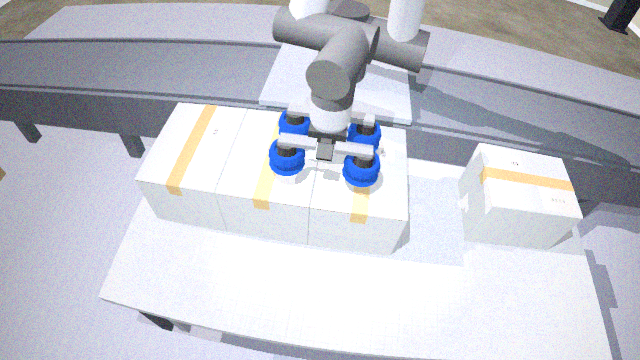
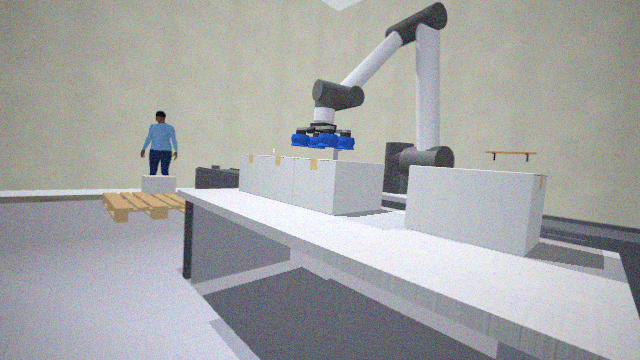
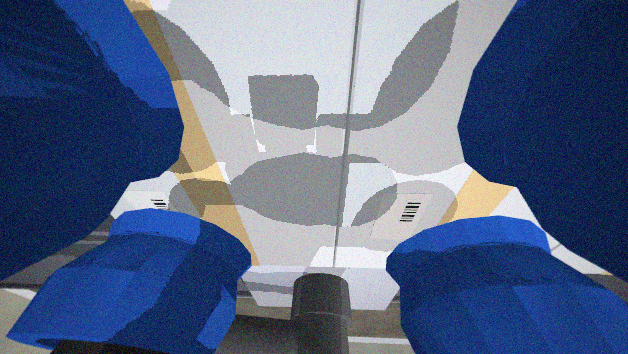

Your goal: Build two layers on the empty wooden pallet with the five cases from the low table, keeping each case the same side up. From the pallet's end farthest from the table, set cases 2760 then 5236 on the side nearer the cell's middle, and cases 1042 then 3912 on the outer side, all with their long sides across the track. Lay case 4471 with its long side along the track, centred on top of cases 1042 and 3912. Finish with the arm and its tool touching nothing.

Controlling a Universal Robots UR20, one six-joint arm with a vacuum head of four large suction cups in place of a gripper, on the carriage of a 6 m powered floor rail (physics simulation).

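Seen in the pictures: hand, its tool point: (image 2: 321, 147) (image 3: 316, 199); arm's base, origin of its link: (image 2: 395, 191) (image 3: 321, 285).
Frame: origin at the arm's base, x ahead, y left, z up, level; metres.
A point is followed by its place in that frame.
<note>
My vacuum head (image 1: 325, 150) @[x 0.803, y 0.006, z 0.261 m] (image 2: 323, 141) (image 3: 320, 170) @[x 0.803, y 0.006, z 0.261 m] is open and empty. Its blue cups hang a little above the row of three white cases on the low table (image 1: 300, 300) @[x 1.159, y -0.009, z -0.040 m] (image 2: 350, 240) @[x 1.184, y 0.550, z -0.040 m], over the seam between the middle case (image 1: 245, 165) @[x 0.847, y -0.234, z 0.197 m] (image 3: 385, 30) @[x 0.878, y -0.033, z 0.197 m] and the right-hand case (image 1: 390, 195) @[x 0.883, y 0.211, z 0.197 m] (image 2: 313, 190) @[x 0.962, y 0.136, z 0.051 m] (image 3: 295, 35) @[x 0.877, y 0.019, z 0.197 m]. The left case (image 1: 175, 145) @[x 0.803, y -0.495, z 0.197 m] touches the middle one. A separate case (image 1: 530, 200) @[x 0.824, y 0.705, z 0.196 m] (image 2: 470, 205) @[x 0.868, y 0.769, z 0.082 m] stands at the table's right end. Another white case (image 2: 159, 185) @[x 0.801, y -3.158, z -0.307 m] sits on the wooden pallet (image 2: 116, 200) @[x 1.335, y -2.740, z -0.426 m]. Case numbers cannot be read clearly.
The floor rail (image 1: 150, 70) runs close behind the table, with the carriage plate (image 1: 280, 85) @[x 0.178, y -0.275, z 0.000 m] behind the row. A person (image 2: 160, 137) in a blue top stands behind the pallet. A small shelf (image 2: 511, 152) shows by the far wall.
</note>
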